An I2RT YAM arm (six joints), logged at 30 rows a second.
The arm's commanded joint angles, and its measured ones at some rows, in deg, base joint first. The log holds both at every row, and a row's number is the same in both.
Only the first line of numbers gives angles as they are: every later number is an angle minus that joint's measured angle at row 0.
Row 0, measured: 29.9, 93.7, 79.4, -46.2, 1.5, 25.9
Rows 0 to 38, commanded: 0.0, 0.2, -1.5, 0.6, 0.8, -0.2; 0.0, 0.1, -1.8, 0.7, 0.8, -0.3; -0.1, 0.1, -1.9, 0.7, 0.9, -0.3; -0.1, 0.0, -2.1, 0.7, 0.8, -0.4; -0.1, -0.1, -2.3, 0.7, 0.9, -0.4; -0.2, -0.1, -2.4, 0.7, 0.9, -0.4; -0.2, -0.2, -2.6, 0.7, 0.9, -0.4; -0.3, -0.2, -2.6, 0.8, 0.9, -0.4; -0.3, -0.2, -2.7, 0.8, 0.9, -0.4; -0.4, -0.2, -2.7, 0.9, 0.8, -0.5; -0.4, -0.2, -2.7, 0.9, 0.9, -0.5; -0.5, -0.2, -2.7, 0.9, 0.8, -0.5; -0.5, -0.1, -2.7, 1.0, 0.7, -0.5; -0.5, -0.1, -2.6, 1.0, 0.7, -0.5; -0.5, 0.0, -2.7, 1.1, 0.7, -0.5; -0.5, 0.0, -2.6, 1.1, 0.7, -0.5; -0.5, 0.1, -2.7, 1.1, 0.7, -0.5; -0.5, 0.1, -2.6, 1.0, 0.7, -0.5; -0.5, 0.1, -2.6, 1.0, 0.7, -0.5; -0.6, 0.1, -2.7, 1.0, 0.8, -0.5; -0.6, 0.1, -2.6, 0.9, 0.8, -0.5; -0.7, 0.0, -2.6, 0.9, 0.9, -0.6; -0.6, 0.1, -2.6, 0.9, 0.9, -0.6; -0.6, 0.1, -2.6, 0.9, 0.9, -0.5; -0.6, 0.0, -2.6, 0.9, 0.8, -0.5; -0.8, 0.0, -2.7, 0.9, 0.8, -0.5; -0.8, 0.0, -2.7, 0.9, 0.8, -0.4; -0.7, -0.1, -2.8, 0.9, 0.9, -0.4; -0.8, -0.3, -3.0, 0.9, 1.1, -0.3; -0.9, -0.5, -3.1, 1.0, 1.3, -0.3; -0.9, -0.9, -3.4, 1.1, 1.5, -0.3; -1.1, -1.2, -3.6, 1.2, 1.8, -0.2; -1.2, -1.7, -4.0, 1.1, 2.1, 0.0; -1.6, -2.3, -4.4, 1.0, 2.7, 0.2; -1.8, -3.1, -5.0, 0.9, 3.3, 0.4; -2.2, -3.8, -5.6, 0.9, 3.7, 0.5; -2.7, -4.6, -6.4, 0.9, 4.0, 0.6; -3.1, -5.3, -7.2, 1.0, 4.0, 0.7; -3.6, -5.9, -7.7, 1.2, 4.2, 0.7
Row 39, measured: -2.5, -2.5, -5.9, 1.0, 2.2, 0.1
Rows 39 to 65, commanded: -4.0, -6.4, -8.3, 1.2, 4.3, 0.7; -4.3, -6.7, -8.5, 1.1, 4.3, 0.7; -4.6, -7.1, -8.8, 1.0, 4.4, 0.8; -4.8, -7.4, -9.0, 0.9, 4.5, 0.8; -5.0, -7.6, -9.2, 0.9, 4.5, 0.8; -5.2, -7.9, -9.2, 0.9, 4.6, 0.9; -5.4, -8.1, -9.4, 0.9, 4.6, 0.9; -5.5, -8.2, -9.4, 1.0, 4.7, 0.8; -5.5, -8.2, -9.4, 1.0, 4.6, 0.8; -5.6, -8.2, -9.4, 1.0, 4.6, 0.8; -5.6, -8.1, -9.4, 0.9, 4.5, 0.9; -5.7, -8.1, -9.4, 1.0, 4.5, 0.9; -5.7, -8.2, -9.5, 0.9, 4.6, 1.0; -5.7, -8.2, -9.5, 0.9, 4.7, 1.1; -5.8, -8.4, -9.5, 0.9, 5.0, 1.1; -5.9, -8.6, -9.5, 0.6, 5.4, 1.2; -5.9, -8.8, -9.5, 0.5, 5.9, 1.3; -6.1, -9.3, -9.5, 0.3, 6.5, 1.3; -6.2, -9.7, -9.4, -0.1, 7.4, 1.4; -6.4, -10.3, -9.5, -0.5, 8.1, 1.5; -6.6, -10.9, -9.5, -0.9, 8.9, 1.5; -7.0, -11.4, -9.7, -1.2, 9.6, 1.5; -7.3, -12.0, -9.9, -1.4, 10.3, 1.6; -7.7, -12.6, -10.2, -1.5, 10.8, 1.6; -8.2, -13.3, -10.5, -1.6, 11.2, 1.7; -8.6, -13.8, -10.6, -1.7, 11.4, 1.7; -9.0, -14.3, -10.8, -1.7, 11.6, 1.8
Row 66, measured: -8.0, -12.4, -9.3, -0.3, 8.8, 0.9
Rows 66 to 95, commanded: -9.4, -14.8, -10.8, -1.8, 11.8, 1.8; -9.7, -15.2, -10.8, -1.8, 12.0, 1.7; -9.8, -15.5, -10.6, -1.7, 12.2, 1.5; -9.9, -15.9, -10.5, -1.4, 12.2, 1.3; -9.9, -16.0, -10.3, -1.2, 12.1, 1.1; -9.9, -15.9, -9.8, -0.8, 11.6, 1.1; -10.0, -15.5, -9.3, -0.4, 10.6, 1.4; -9.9, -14.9, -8.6, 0.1, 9.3, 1.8; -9.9, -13.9, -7.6, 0.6, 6.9, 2.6; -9.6, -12.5, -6.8, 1.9, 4.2, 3.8; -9.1, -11.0, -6.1, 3.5, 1.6, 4.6; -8.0, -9.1, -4.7, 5.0, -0.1, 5.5; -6.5, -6.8, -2.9, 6.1, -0.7, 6.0; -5.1, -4.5, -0.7, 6.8, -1.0, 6.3; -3.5, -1.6, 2.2, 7.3, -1.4, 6.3; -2.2, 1.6, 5.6, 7.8, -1.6, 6.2; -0.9, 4.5, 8.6, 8.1, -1.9, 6.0; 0.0, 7.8, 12.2, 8.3, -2.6, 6.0; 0.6, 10.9, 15.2, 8.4, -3.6, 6.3; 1.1, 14.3, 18.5, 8.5, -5.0, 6.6; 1.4, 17.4, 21.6, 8.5, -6.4, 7.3; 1.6, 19.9, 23.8, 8.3, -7.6, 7.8; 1.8, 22.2, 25.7, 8.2, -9.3, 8.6; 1.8, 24.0, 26.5, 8.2, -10.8, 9.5; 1.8, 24.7, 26.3, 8.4, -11.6, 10.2; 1.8, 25.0, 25.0, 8.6, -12.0, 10.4; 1.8, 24.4, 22.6, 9.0, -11.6, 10.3; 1.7, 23.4, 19.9, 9.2, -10.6, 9.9; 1.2, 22.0, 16.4, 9.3, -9.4, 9.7; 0.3, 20.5, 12.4, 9.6, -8.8, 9.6
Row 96, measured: 1.8, 23.9, 18.7, 10.5, -8.9, 8.7
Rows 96 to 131, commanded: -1.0, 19.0, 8.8, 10.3, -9.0, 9.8; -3.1, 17.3, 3.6, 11.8, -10.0, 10.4; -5.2, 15.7, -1.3, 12.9, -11.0, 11.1; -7.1, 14.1, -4.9, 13.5, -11.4, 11.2; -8.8, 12.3, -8.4, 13.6, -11.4, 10.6; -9.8, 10.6, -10.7, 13.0, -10.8, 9.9; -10.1, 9.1, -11.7, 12.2, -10.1, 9.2; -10.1, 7.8, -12.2, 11.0, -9.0, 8.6; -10.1, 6.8, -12.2, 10.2, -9.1, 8.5; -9.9, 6.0, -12.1, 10.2, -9.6, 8.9; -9.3, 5.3, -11.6, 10.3, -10.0, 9.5; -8.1, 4.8, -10.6, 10.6, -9.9, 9.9; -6.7, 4.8, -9.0, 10.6, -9.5, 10.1; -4.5, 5.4, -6.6, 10.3, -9.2, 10.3; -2.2, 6.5, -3.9, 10.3, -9.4, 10.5; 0.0, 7.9, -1.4, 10.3, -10.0, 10.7; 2.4, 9.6, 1.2, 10.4, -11.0, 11.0; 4.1, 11.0, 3.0, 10.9, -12.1, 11.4; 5.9, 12.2, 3.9, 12.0, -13.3, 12.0; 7.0, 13.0, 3.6, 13.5, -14.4, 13.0; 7.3, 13.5, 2.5, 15.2, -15.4, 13.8; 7.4, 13.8, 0.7, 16.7, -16.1, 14.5; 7.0, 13.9, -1.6, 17.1, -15.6, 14.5; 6.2, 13.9, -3.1, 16.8, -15.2, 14.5; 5.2, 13.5, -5.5, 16.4, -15.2, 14.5; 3.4, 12.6, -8.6, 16.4, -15.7, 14.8; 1.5, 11.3, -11.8, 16.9, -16.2, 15.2; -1.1, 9.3, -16.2, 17.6, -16.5, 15.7; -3.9, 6.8, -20.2, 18.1, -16.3, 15.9; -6.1, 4.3, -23.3, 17.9, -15.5, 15.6; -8.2, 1.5, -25.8, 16.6, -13.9, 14.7; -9.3, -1.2, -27.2, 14.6, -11.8, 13.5; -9.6, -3.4, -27.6, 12.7, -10.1, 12.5; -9.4, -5.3, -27.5, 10.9, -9.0, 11.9; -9.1, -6.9, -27.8, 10.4, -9.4, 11.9; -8.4, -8.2, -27.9, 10.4, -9.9, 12.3
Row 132, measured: -10.1, -5.5, -26.1, 17.8, -14.3, 13.7
